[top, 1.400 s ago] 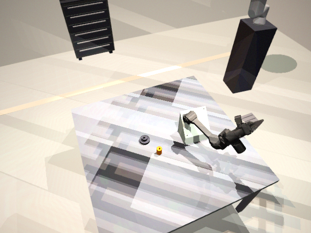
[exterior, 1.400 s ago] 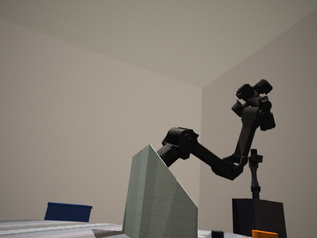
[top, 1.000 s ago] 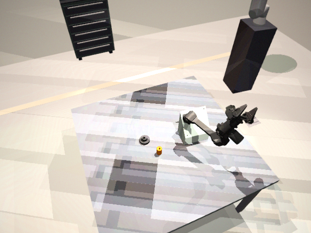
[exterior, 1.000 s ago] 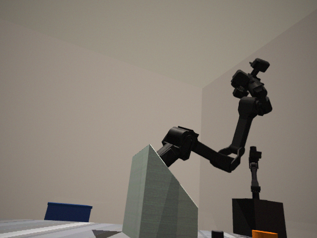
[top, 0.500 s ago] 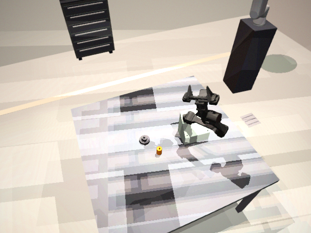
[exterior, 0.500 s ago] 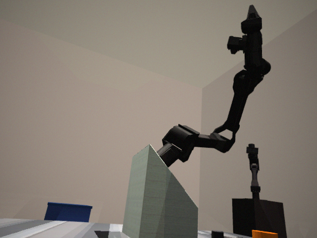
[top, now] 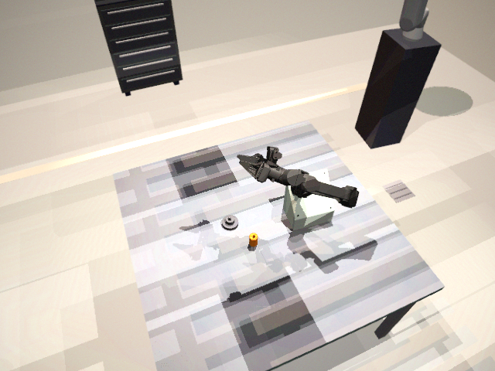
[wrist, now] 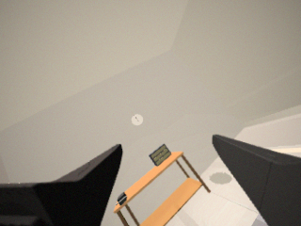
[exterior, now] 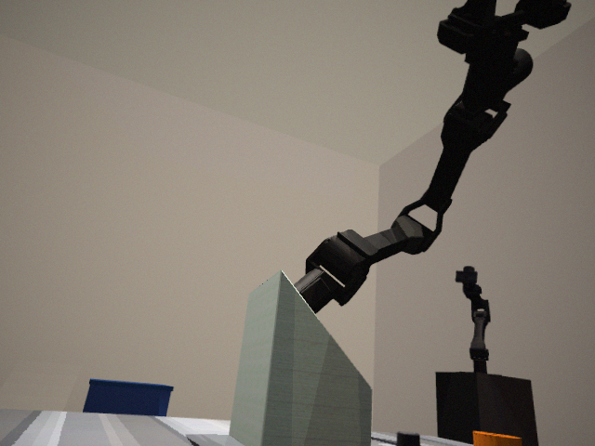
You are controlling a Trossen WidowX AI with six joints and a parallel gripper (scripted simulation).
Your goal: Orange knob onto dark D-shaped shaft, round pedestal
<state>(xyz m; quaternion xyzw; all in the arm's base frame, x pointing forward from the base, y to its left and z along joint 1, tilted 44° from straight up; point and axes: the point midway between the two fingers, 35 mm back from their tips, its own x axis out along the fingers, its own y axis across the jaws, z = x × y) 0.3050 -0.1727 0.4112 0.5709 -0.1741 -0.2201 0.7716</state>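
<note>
My gripper tip is now 7 cm past the orange knob, 2 cm to the left of it and 60 cm above it. From my gripper tip the other things lie so: dark pedestal 1 cm ahead, 17 cm to the right, 60 cm below.
</note>
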